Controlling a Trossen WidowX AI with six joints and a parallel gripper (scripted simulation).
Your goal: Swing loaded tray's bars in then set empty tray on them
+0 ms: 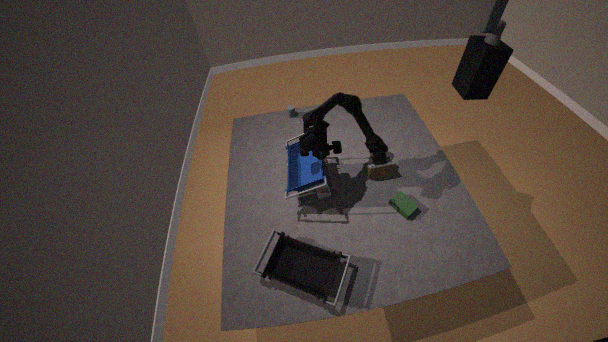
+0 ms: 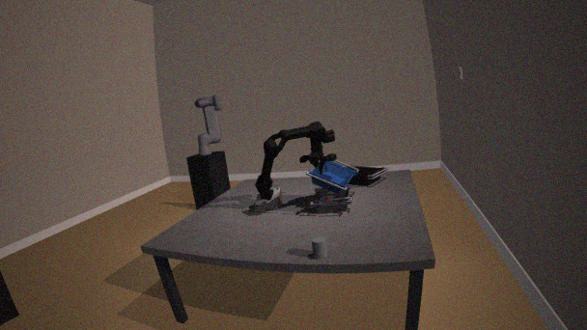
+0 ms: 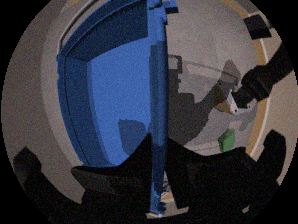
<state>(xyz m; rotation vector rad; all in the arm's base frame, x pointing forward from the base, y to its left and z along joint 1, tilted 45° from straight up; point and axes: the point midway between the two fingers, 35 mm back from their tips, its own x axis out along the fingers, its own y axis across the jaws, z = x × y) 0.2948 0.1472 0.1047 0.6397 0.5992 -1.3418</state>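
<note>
My gripper tip is now 8 cm short of the blue tray. From my gripper tip the other things lie so: green block 40 cm behind, 19 cm to the left, 16 cm below.
</note>
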